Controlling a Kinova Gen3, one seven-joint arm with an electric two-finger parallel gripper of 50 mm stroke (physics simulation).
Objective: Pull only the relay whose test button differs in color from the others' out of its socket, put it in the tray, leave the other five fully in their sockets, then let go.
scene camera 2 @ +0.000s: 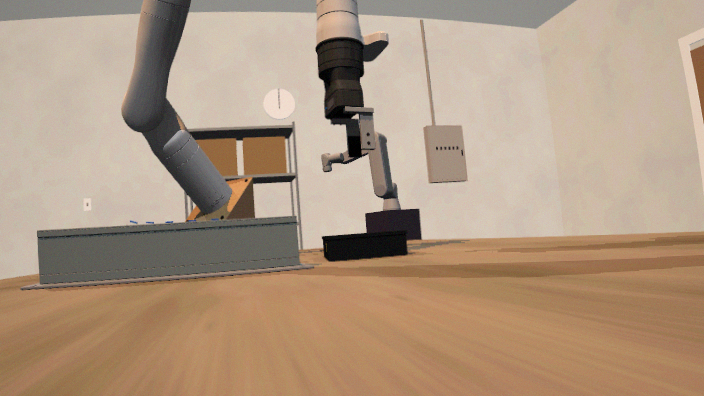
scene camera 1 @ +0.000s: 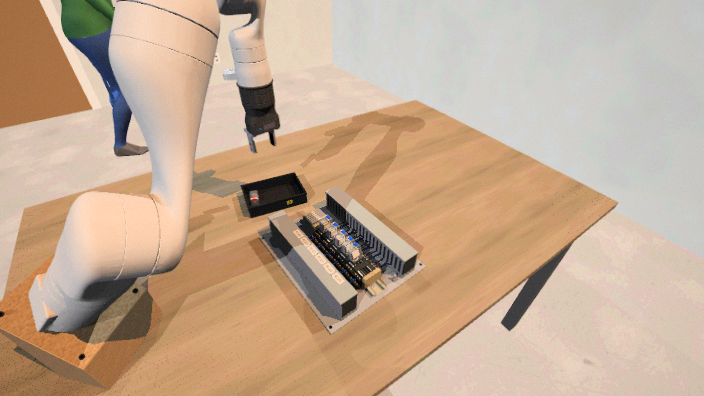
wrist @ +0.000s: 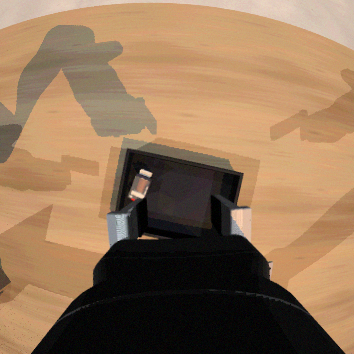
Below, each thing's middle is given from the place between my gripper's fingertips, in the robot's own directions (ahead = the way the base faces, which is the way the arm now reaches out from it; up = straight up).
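My gripper is now 160 mm above the mounting plate (scene camera 1: pixel 365 299), 30 mm beyond it and 290 mm to the left of it.
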